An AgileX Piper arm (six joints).
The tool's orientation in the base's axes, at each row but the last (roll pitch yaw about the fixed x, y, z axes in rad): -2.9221 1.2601 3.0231; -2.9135 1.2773 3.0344; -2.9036 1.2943 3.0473; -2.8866 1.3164 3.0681; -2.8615 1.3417 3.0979; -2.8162 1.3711 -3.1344
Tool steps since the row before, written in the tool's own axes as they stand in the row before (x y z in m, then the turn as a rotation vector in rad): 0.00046 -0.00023 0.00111 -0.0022 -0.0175 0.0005; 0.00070 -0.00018 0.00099 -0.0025 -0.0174 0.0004; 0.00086 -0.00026 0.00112 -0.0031 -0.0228 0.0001; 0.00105 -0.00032 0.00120 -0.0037 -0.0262 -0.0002; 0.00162 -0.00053 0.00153 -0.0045 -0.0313 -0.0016; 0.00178 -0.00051 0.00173 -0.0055 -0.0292 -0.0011
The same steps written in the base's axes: 0.00078 -0.00056 -0.00075 -0.0045 -0.0168 0.0031; 0.00064 -0.00047 -0.00094 -0.0045 -0.0167 0.0034; 0.00070 -0.00059 -0.00111 -0.0063 -0.0217 0.0044; 0.00073 -0.00067 -0.00129 -0.0075 -0.0248 0.0053; 0.00088 -0.00097 -0.00188 -0.0102 -0.0292 0.0067; 0.00110 -0.00103 -0.00204 -0.0089 -0.0274 0.0074
